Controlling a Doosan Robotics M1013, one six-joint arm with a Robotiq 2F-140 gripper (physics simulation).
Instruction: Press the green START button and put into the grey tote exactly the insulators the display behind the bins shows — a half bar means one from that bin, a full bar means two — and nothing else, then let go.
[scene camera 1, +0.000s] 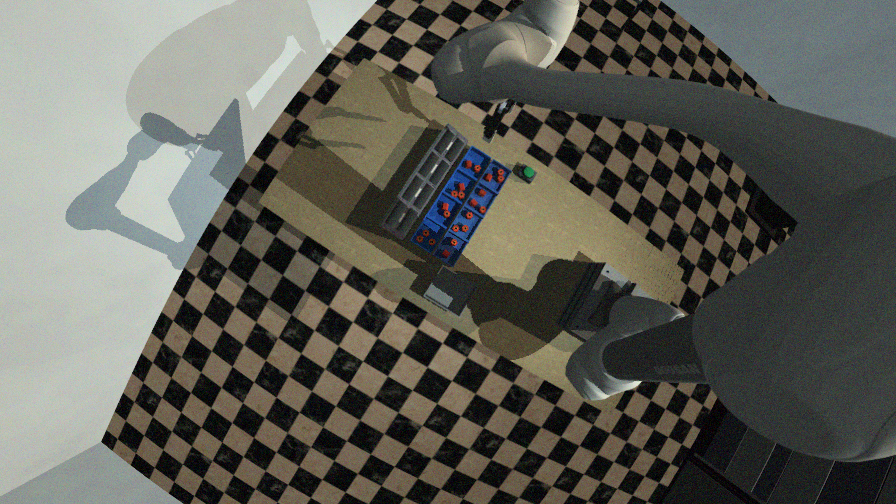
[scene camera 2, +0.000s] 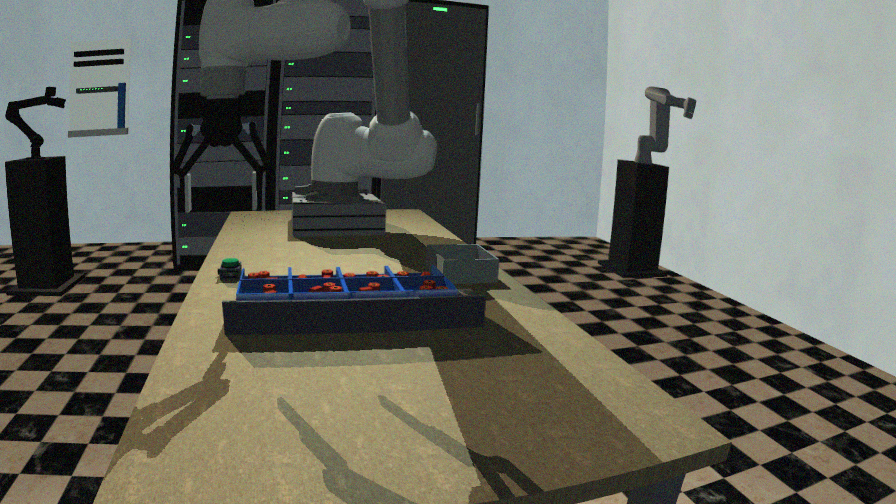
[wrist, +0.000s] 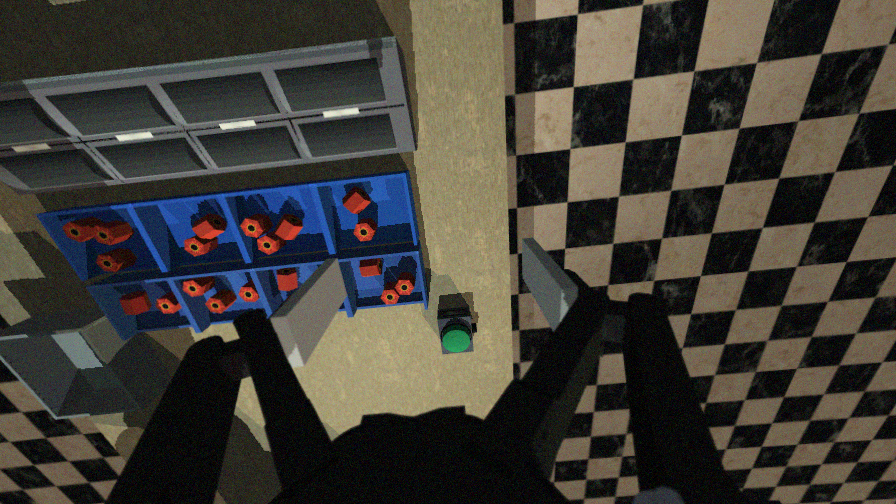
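Observation:
The green START button (wrist: 455, 339) sits on a dark base on the table beside the end of the blue bins (wrist: 250, 247); it also shows in scene camera 1 (scene camera 1: 528, 171) and scene camera 2 (scene camera 2: 229, 263). The bins hold several red insulators (wrist: 271, 235). Behind them the grey display (wrist: 213, 119) has dark cells with small white bars. The grey tote (scene camera 2: 463, 262) stands at the other end of the bins. My gripper (wrist: 429, 291) (scene camera 2: 220, 181) is open and empty, high above the button.
The arm's base (scene camera 2: 338, 216) stands on the table behind the bins. The table edge lies just past the button, with checkered floor (wrist: 689, 188) beyond. Dark server racks stand behind the table.

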